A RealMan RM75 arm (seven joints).
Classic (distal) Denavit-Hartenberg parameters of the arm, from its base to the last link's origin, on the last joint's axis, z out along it. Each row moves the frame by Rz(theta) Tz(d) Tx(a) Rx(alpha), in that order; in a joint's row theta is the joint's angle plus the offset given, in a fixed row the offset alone. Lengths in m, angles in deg.
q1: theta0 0, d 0.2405, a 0, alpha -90
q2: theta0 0, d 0, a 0, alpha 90
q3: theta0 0, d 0.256, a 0, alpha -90
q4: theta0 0, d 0, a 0, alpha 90
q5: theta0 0, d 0.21, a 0, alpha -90
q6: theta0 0, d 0, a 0, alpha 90
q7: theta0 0, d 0.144, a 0, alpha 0
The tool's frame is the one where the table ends.
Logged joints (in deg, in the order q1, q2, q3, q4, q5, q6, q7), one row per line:
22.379 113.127 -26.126 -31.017 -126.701 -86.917 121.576
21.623 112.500 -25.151 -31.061 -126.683 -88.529 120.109
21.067 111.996 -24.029 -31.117 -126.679 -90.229 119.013
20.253 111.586 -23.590 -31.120 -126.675 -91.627 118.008
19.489 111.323 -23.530 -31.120 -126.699 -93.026 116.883
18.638 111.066 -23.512 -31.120 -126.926 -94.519 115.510
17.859 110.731 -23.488 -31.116 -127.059 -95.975 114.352
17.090 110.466 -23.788 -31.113 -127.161 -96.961 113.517
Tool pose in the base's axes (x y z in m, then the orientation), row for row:
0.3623 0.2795 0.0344 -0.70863 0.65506 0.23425 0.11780
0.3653 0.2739 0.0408 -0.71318 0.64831 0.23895 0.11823
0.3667 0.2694 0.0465 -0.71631 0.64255 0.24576 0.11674
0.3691 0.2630 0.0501 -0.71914 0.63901 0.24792 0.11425
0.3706 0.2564 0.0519 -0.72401 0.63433 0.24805 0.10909
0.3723 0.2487 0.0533 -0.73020 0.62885 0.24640 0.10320
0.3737 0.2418 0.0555 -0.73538 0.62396 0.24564 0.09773
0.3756 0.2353 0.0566 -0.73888 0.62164 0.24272 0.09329
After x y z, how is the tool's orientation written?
As a quaternion, x y z w.
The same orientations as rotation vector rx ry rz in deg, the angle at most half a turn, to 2 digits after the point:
-118.79 109.81 39.27
-119.53 108.65 40.05
-120.15 107.78 41.22
-120.80 107.34 41.65
-121.98 106.87 41.79
-123.44 106.31 41.66
-124.72 105.82 41.66
-125.64 105.70 41.27

